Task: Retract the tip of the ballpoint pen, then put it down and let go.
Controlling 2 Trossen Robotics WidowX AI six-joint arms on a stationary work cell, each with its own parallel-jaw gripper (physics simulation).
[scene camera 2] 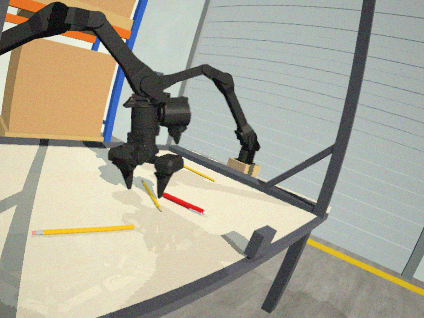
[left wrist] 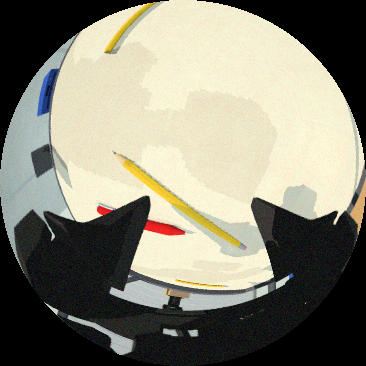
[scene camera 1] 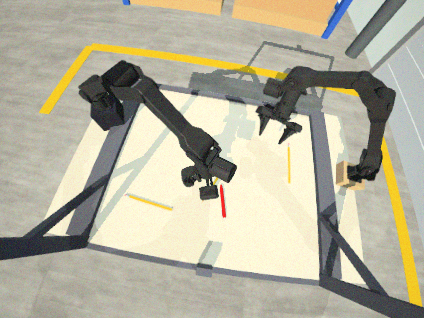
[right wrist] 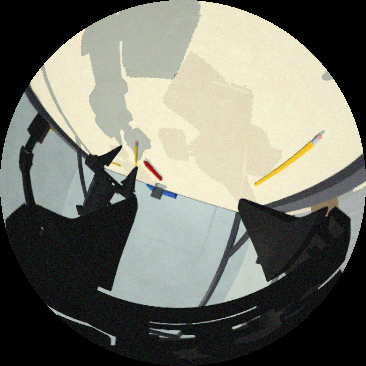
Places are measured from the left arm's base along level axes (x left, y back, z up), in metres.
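Pixels of known places: left gripper, between the fingertips: (scene camera 2: 144, 193) (left wrist: 203, 202) (scene camera 1: 209, 181) (right wrist: 129, 156); right gripper, between the fingertips: (scene camera 2: 168, 138) (scene camera 1: 269, 140) (right wrist: 189, 203); left arm's base, origin of its link: (scene camera 1: 103, 104) (right wrist: 33, 137); right arm's base, origin of its link: (scene camera 2: 245, 161) (left wrist: 175, 296) (scene camera 1: 354, 174) (right wrist: 325, 217).
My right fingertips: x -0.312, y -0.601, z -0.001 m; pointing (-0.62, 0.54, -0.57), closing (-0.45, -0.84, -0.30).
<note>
For each thing: its top centre in the pictures, then the offset to it from my right fingertips. "*": a spot on its surface instead. Level surfaces: height alone.
- red ballpoint pen, centre of its top: (left wrist: 128, 224) (scene camera 2: 181, 199) (right wrist: 151, 173) (scene camera 1: 222, 200) dx -0.161, dy +0.226, dz -0.091 m
- yellow pencil, centre of its top: (left wrist: 192, 218) (scene camera 2: 151, 192) (right wrist: 134, 158) dx -0.087, dy +0.239, dz -0.096 m
- cream table, height of its surface: dz -0.105 m
- wooden block, a spot on its surface: (scene camera 1: 342, 175) * dx -0.203, dy -0.298, dz -0.067 m
The red ballpoint pen (scene camera 1: 223, 201) (scene camera 2: 184, 203) (left wrist: 162, 229) (right wrist: 153, 170) lies flat on the table. In the left wrist view a short grey tip shows at its right end and a silver clip at its left end; a finger covers part of its middle. My left gripper (scene camera 1: 200, 185) (scene camera 2: 145, 192) (left wrist: 203, 202) (right wrist: 129, 156) is open and empty, low over the table beside the pen's tip end. A yellow pencil (scene camera 2: 151, 195) (left wrist: 182, 202) (right wrist: 136, 154) lies beneath it, close to the pen. My right gripper (scene camera 1: 270, 138) (right wrist: 189, 203) is open and empty, away from the pen toward the far edge.
Another pencil (scene camera 1: 150, 202) (scene camera 2: 85, 230) (left wrist: 125, 30) lies at the left of scene camera 1, and a third (scene camera 1: 289, 164) (scene camera 2: 199, 173) (right wrist: 287, 160) at the right. A dark frame (scene camera 1: 260, 276) borders the cream table (scene camera 1: 270, 240). A wooden block (scene camera 1: 342, 175) is under the right arm's base.
</note>
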